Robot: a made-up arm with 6 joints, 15 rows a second.
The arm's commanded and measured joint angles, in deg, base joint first. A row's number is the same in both.
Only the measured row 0 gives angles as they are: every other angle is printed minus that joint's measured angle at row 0.
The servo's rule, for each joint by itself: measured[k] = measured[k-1] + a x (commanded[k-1-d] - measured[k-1]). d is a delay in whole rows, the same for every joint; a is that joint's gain. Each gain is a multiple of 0.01, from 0.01 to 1. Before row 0 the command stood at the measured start. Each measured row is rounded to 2 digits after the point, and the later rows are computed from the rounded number. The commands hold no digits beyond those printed.
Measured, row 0:
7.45, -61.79, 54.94, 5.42, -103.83, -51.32
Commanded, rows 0 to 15:
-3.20, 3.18, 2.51, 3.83, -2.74, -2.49
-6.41, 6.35, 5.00, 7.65, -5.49, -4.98
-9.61, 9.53, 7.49, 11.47, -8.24, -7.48
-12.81, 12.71, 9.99, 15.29, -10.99, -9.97
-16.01, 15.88, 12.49, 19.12, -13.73, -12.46
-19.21, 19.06, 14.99, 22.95, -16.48, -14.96
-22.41, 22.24, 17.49, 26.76, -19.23, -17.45
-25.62, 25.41, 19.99, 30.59, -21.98, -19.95
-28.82, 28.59, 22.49, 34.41, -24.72, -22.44
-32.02, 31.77, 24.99, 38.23, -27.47, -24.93
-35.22, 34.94, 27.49, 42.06, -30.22, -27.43
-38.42, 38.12, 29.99, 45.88, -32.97, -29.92
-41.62, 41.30, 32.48, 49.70, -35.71, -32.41
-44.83, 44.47, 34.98, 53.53, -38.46, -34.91
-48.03, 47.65, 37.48, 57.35, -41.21, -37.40
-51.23, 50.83, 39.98, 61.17, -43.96, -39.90
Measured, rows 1 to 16:
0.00, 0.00, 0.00, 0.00, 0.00, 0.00
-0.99, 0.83, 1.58, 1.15, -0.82, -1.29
-2.67, 2.27, 3.73, 3.10, -2.22, -3.21
-4.82, 4.16, 6.10, 5.61, -4.03, -5.43
-7.30, 6.38, 8.55, 8.51, -6.12, -7.79
-10.00, 8.85, 11.03, 11.69, -8.40, -10.22
-12.86, 11.50, 13.52, 15.07, -10.82, -12.68
-15.82, 14.29, 16.02, 18.58, -13.34, -15.16
-18.86, 17.18, 18.52, 22.18, -15.93, -17.65
-21.95, 20.15, 21.02, 25.85, -18.57, -20.14
-25.07, 23.17, 23.52, 29.56, -21.24, -22.63
-28.22, 26.23, 26.02, 33.31, -23.93, -25.13
-31.38, 29.32, 28.52, 37.08, -26.64, -27.62
-34.55, 32.43, 31.01, 40.87, -29.36, -30.11
-37.74, 35.56, 33.51, 44.67, -32.09, -32.61
-40.93, 38.70, 36.01, 48.47, -34.83, -35.10
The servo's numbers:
d 1
a 0.31 0.26 0.63 0.30 0.30 0.52

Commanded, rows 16 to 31:
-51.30, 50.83, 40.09, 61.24, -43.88, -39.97
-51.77, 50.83, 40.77, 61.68, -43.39, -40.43
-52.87, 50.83, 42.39, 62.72, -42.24, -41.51
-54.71, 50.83, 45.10, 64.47, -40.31, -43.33
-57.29, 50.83, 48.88, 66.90, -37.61, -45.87
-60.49, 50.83, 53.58, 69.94, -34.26, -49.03
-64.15, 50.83, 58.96, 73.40, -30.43, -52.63
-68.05, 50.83, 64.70, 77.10, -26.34, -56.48
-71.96, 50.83, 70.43, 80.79, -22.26, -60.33
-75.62, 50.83, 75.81, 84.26, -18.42, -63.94
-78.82, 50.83, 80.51, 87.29, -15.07, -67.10
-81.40, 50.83, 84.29, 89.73, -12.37, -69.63
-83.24, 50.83, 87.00, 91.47, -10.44, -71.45
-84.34, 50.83, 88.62, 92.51, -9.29, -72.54
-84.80, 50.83, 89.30, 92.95, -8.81, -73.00
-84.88, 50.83, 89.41, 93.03, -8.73, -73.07
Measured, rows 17 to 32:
-44.12, 41.85, 38.51, 52.28, -37.57, -37.60
-46.35, 44.18, 39.51, 54.97, -39.46, -38.83
-48.03, 45.91, 40.30, 56.98, -40.64, -39.66
-49.53, 47.19, 41.62, 58.70, -41.12, -40.62
-51.14, 48.14, 43.81, 60.43, -40.88, -42.03
-53.05, 48.84, 47.00, 62.37, -39.90, -44.03
-55.36, 49.36, 51.15, 64.64, -38.21, -46.63
-58.08, 49.74, 56.07, 67.27, -35.88, -49.75
-61.17, 50.02, 61.51, 70.22, -33.02, -53.25
-64.51, 50.23, 67.13, 73.39, -29.79, -56.93
-67.95, 50.39, 72.60, 76.65, -26.38, -60.58
-71.32, 50.50, 77.58, 79.84, -22.99, -63.97
-74.44, 50.59, 81.81, 82.81, -19.80, -66.91
-77.17, 50.65, 85.08, 85.41, -16.99, -69.27
-79.39, 50.70, 87.31, 87.54, -14.68, -70.97
-81.07, 50.73, 88.56, 89.16, -12.92, -72.03

